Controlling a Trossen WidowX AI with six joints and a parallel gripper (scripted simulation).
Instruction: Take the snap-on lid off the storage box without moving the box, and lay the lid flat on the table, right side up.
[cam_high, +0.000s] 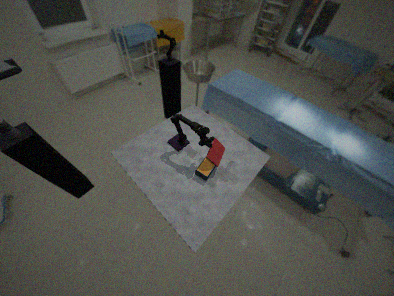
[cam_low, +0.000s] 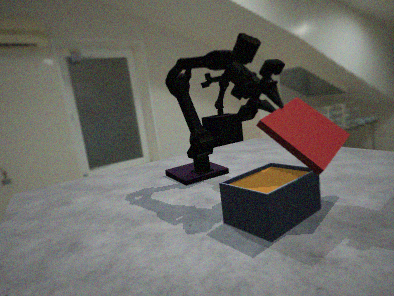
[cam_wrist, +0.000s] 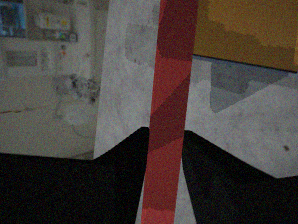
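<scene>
Now: the red lid 60 mm ahead of my gripper tip, 50 mm below it and 20 mm to the left of it. The rest, counted from my gripper tip: storage box (190 mm below, 120 mm to the right, 50 mm ahead).
</scene>
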